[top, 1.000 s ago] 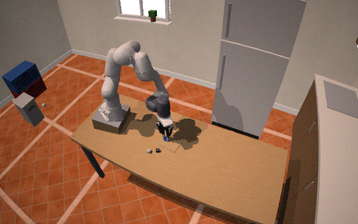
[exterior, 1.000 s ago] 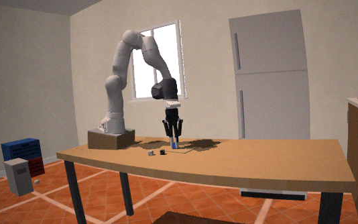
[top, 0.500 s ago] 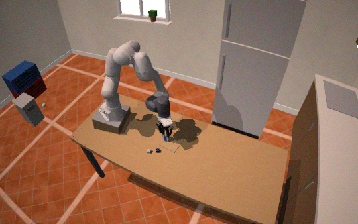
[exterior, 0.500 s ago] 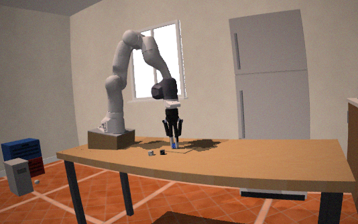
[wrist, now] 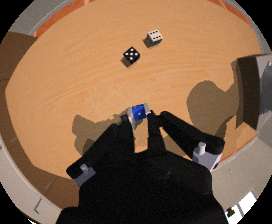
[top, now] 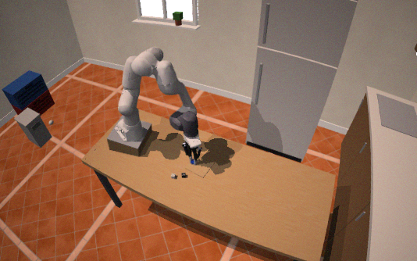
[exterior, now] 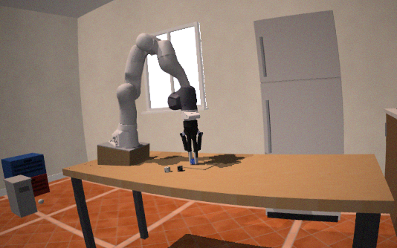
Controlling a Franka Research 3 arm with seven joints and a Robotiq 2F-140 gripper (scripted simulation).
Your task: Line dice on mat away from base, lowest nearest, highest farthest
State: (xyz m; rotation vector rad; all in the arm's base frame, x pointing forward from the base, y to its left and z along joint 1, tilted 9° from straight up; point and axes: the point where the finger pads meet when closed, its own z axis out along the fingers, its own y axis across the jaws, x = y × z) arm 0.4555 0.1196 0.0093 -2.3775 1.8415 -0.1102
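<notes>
Right now the blue die is 20 mm below my hand. From my hand the other things lie so: wood-coloured mat: 50 mm ahead, 10 mm to the left, 40 mm below.
</notes>
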